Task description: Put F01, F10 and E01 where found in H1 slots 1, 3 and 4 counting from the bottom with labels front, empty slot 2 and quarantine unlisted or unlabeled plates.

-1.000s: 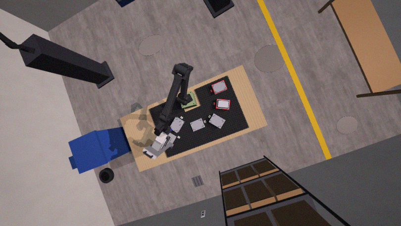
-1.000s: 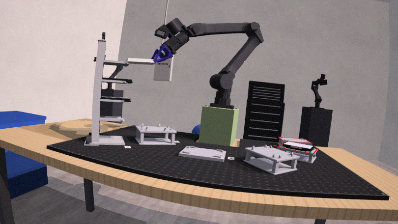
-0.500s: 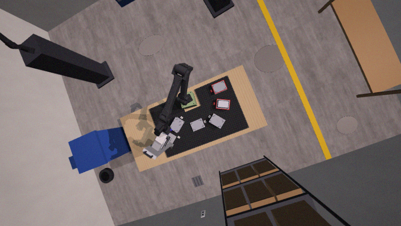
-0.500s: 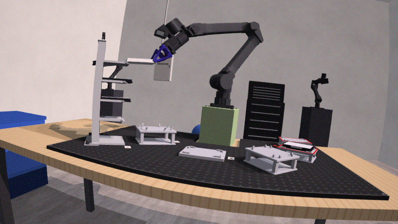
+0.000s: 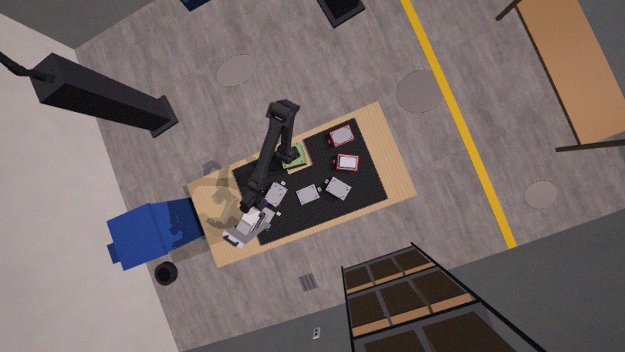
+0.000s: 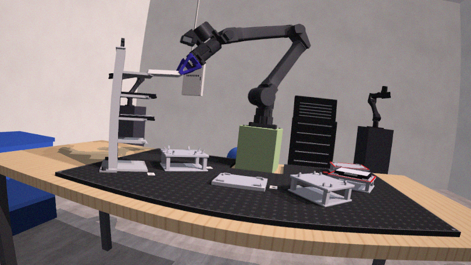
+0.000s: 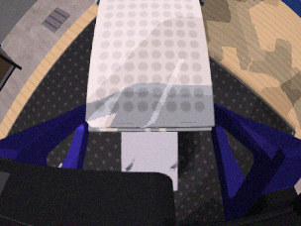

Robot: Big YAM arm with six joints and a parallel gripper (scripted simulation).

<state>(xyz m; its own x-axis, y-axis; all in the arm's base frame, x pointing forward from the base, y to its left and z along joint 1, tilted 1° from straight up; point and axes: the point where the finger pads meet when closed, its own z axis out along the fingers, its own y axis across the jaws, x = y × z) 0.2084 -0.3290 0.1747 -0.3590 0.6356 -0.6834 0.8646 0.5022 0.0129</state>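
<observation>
The white well plate lies 5 cm to the right of my hand, 3 cm ahead of it and 1 cm below it. The rest, counted from my hand: H1 tag: 35 cm below, 13 cm ahead, 3 cm to the right; then plate hotel H1: 19 cm to the right, 15 cm below, 11 cm ahead; then regrip nest RG: 30 cm below, 4 cm to the left, 2 cm behind.
</observation>
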